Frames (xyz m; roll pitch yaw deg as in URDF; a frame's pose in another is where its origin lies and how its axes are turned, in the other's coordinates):
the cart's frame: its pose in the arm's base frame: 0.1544 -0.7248 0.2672 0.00 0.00 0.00
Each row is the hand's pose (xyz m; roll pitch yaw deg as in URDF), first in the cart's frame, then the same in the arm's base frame.
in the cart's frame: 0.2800 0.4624 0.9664 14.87 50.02 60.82
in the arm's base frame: 0.4344 -0.2624 1.2336 14.87 50.02 60.82
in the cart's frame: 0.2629 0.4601 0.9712 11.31 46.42 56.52
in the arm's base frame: 0.4173 -0.2647 1.2384 11.31 46.42 56.52
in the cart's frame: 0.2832 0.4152 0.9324 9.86 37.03 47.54
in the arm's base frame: 0.4376 -0.3096 1.1996 9.86 37.03 47.54
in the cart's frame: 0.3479 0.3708 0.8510 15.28 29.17 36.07
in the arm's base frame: 0.5023 -0.3540 1.1182 15.28 29.17 36.07
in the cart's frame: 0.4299 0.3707 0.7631 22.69 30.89 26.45
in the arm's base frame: 0.5843 -0.3541 1.0303 22.69 30.89 26.45
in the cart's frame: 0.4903 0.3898 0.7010 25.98 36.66 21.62
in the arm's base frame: 0.6447 -0.3350 0.9682 25.98 36.66 21.62
